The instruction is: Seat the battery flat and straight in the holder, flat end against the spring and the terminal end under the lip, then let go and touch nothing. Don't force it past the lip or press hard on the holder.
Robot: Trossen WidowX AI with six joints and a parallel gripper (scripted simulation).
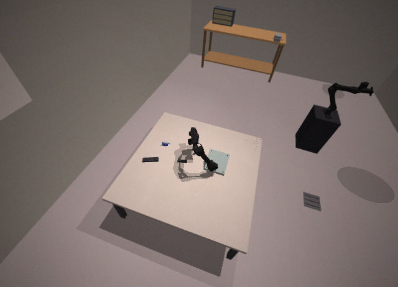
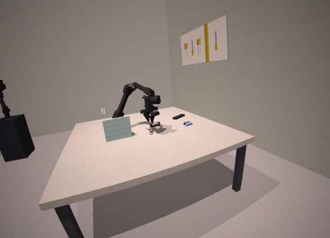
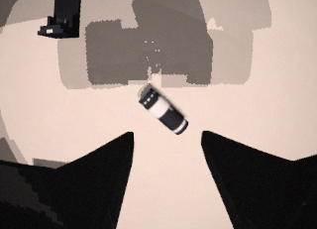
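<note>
My gripper tip is now 80 mm above the battery, 10 mm to the left of it and 10 mm past it.
</note>
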